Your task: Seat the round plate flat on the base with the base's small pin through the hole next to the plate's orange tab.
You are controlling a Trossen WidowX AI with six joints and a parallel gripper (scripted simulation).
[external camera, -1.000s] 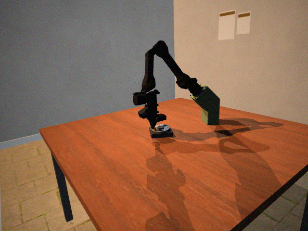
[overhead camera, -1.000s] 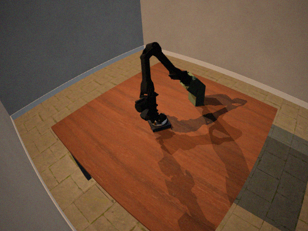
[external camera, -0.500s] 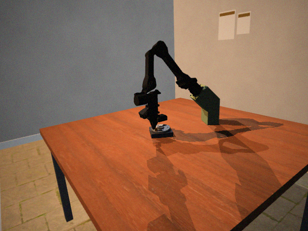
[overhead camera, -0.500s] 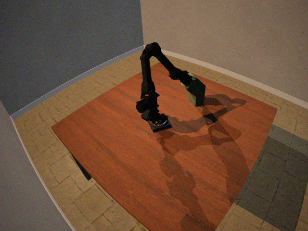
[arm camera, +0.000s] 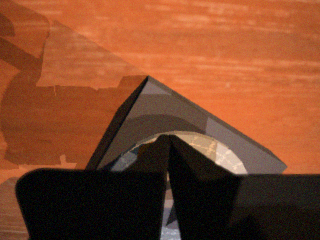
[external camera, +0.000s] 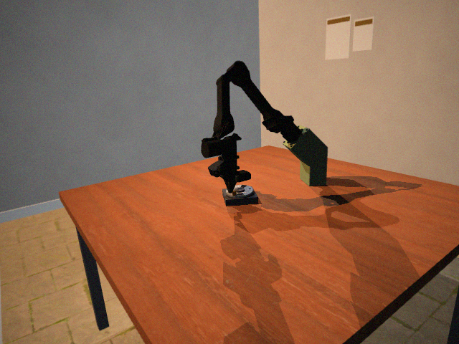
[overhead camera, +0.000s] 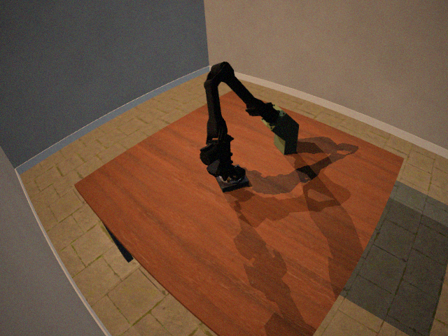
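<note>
The round pale plate lies 50 mm behind my hand and 40 mm below it. Also, from my hand: round central hub (50 mm behind, 40 mm below); dark square base (50 mm behind, 60 mm below).
</note>
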